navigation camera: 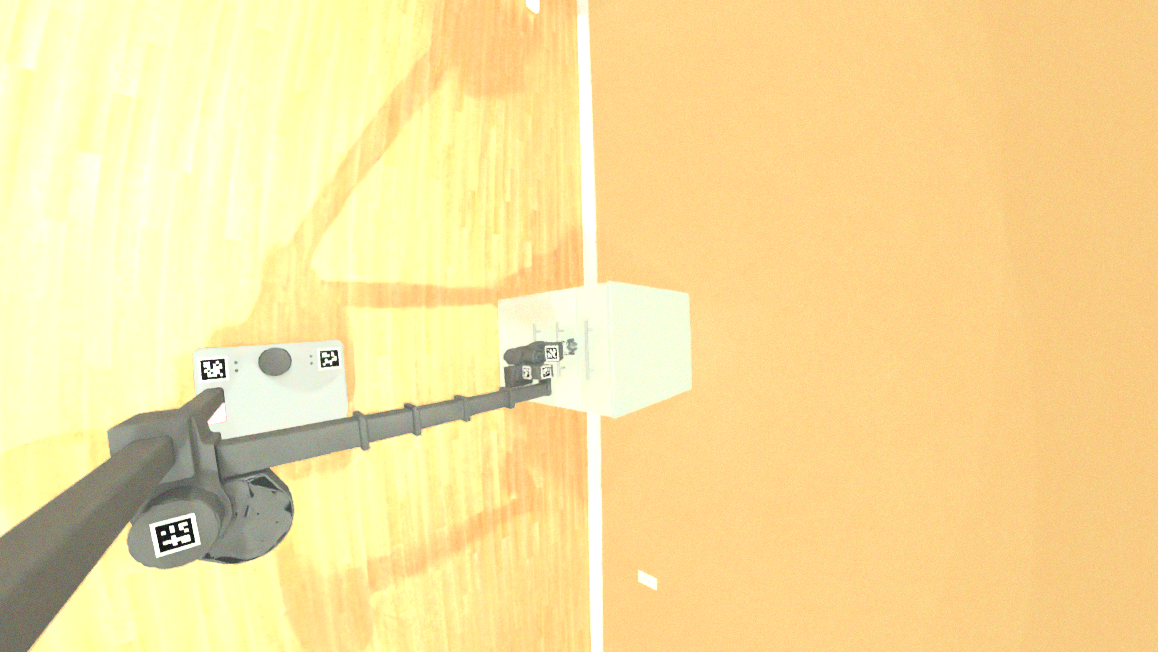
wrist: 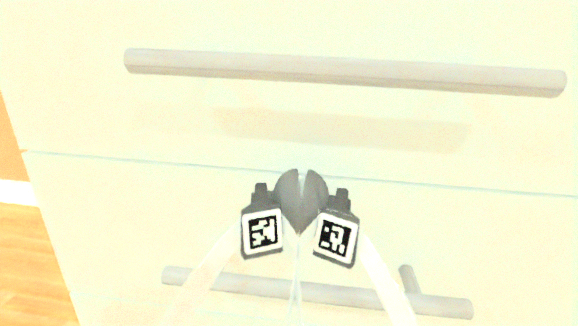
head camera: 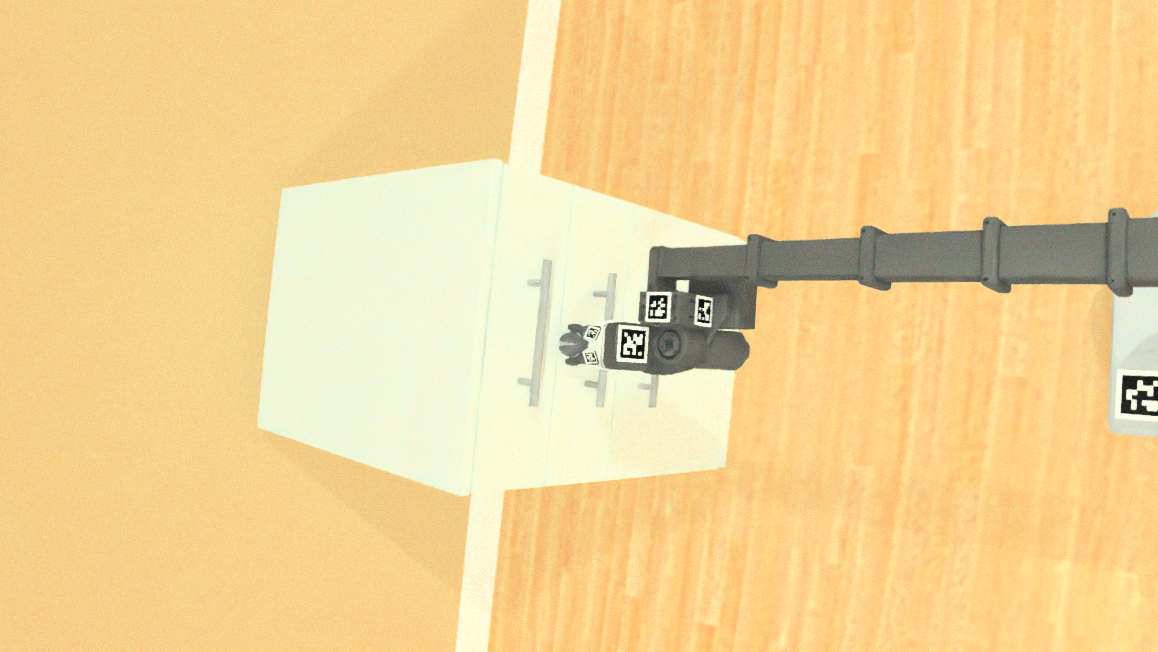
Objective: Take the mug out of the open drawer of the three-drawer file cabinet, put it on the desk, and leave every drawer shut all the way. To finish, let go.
Labels:
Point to a drawer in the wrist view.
468, 100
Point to my gripper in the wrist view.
300, 191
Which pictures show my gripper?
The navigation camera view, the wrist view and the head camera view: all of them.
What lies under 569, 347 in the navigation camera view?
My gripper.

